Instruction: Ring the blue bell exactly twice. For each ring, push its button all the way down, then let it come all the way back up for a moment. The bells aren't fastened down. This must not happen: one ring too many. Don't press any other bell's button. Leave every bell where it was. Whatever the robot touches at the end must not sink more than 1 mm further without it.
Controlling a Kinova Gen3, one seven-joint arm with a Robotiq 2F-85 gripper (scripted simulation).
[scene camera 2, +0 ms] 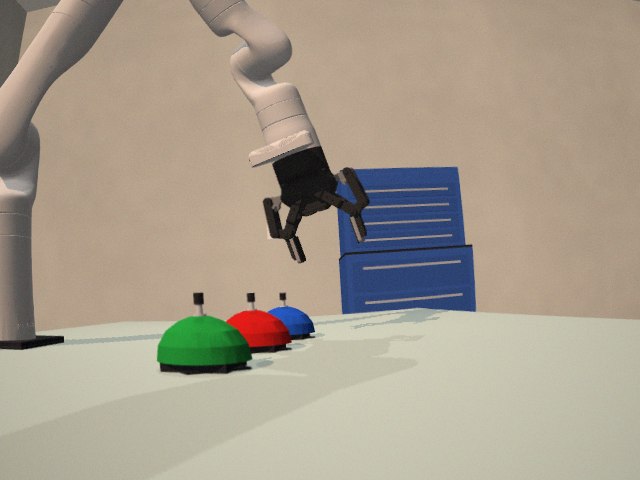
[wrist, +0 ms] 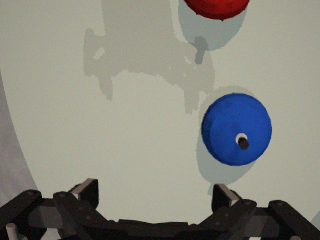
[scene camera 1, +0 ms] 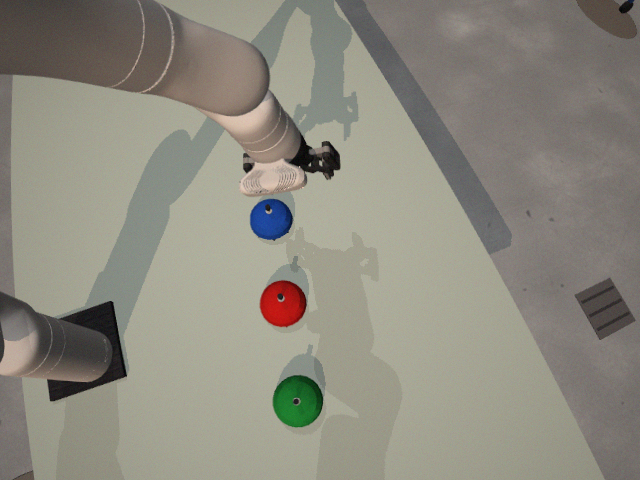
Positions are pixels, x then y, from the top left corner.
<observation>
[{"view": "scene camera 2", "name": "gripper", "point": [331, 252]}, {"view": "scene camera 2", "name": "blue bell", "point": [299, 324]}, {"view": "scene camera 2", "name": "red bell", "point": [265, 333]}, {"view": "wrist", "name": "gripper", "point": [155, 195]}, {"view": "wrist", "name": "blue bell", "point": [231, 116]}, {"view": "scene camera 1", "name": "gripper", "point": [303, 177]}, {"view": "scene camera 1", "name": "blue bell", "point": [272, 225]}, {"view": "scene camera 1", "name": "red bell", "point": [283, 303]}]
</observation>
